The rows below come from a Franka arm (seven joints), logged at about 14 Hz.
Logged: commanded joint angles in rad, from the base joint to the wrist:
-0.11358, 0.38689, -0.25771, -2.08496, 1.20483, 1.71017, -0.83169
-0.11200, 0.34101, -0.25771, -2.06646, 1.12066, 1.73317, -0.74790
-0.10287, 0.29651, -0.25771, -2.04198, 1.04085, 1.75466, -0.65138
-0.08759, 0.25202, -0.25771, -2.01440, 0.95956, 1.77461, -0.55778
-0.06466, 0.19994, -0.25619, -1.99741, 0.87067, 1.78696, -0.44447
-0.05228, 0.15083, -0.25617, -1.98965, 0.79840, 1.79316, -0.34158
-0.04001, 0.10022, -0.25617, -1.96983, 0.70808, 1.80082, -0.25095
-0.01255, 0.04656, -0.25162, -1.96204, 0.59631, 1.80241, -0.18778
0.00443, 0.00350, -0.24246, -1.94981, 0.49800, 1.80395, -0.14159
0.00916, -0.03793, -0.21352, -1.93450, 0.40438, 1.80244, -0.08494
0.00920, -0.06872, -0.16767, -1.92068, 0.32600, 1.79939, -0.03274
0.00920, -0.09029, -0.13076, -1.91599, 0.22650, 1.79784, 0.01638
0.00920, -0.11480, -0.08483, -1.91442, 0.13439, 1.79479, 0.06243
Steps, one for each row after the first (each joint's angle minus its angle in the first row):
0.00158, -0.04588, 0.00000, 0.01850, -0.08417, 0.02300, 0.08379
0.01071, -0.09038, 0.00000, 0.04298, -0.16398, 0.04449, 0.18031
0.02599, -0.13487, 0.00000, 0.07056, -0.24527, 0.06444, 0.27391
0.04892, -0.18695, 0.00152, 0.08755, -0.33416, 0.07679, 0.38722
0.06130, -0.23606, 0.00154, 0.09531, -0.40643, 0.08299, 0.49011
0.07357, -0.28667, 0.00154, 0.11513, -0.49675, 0.09065, 0.58074
0.10103, -0.34033, 0.00609, 0.12292, -0.60852, 0.09224, 0.64391
0.11801, -0.38339, 0.01525, 0.13515, -0.70683, 0.09378, 0.69010
0.12274, -0.42482, 0.04419, 0.15046, -0.80045, 0.09227, 0.74675
0.12278, -0.45561, 0.09004, 0.16428, -0.87883, 0.08922, 0.79895
0.12278, -0.47718, 0.12695, 0.16897, -0.97833, 0.08767, 0.84807
0.12278, -0.50169, 0.17288, 0.17054, -1.07044, 0.08462, 0.89412

